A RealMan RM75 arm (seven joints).
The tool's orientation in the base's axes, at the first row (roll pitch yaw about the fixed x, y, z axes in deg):
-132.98, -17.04, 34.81
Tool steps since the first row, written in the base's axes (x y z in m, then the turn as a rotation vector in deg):
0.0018, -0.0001, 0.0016, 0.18, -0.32, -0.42
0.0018, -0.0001, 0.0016, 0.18, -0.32, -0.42
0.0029, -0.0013, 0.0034, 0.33, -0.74, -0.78
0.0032, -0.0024, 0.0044, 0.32, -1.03, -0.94
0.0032, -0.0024, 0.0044, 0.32, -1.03, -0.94
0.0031, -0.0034, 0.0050, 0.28, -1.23, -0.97
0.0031, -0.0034, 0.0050, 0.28, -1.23, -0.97
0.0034, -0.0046, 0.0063, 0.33, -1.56, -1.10
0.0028, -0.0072, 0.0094, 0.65, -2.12, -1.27
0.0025, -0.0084, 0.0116, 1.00, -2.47, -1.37
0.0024, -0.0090, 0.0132, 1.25, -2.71, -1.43
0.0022, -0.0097, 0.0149, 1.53, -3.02, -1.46
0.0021, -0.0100, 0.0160, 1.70, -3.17, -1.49
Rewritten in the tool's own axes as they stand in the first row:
0.0018, -0.0001, -0.0016, -0.16, 0.54, 0.00
0.0018, -0.0001, -0.0016, -0.16, 0.54, 0.00
0.0026, -0.0002, -0.0039, -0.37, 1.06, -0.10
0.0025, -0.0002, -0.0054, -0.59, 1.29, -0.20
0.0025, -0.0002, -0.0054, -0.59, 1.29, -0.20
0.0020, -0.0003, -0.0065, -0.74, 1.37, -0.32
0.0020, -0.0003, -0.0065, -0.74, 1.37, -0.32
0.0020, -0.0005, -0.0083, -0.91, 1.64, -0.48
0.0010, -0.0018, -0.0120, -1.02, 2.18, -0.85
0.0008, -0.0030, -0.0142, -0.96, 2.60, -1.13
0.0008, -0.0039, -0.0156, -0.92, 2.89, -1.32
0.0008, -0.0049, -0.0172, -0.88, 3.21, -1.59
0.0009, -0.0056, -0.0181, -0.83, 3.39, -1.73

